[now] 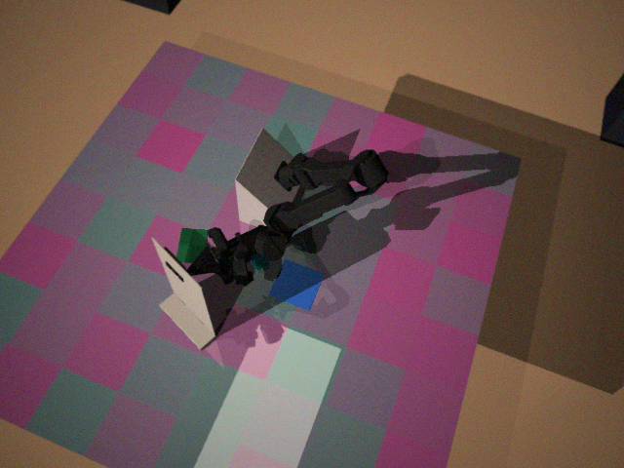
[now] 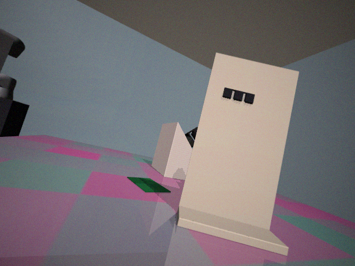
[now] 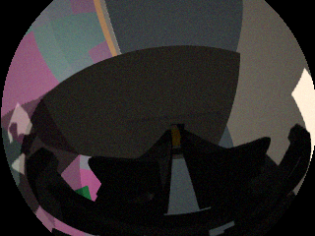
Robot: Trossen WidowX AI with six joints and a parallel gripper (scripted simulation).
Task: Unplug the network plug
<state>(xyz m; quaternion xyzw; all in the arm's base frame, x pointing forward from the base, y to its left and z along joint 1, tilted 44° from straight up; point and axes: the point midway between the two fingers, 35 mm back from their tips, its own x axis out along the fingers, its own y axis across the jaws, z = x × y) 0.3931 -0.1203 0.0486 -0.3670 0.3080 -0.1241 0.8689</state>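
Now: the blue marked square 24 cm below my gripper tip, 21 cm to the left of it and 17 cm behind it. Round my gripper tip: upright panel 9 cm below, 2 cm to the right, 2 cm ahead; then flat green patch 24 cm below, 17 cm behind, 11 cm to the right; then network plug right at my gripper tip.
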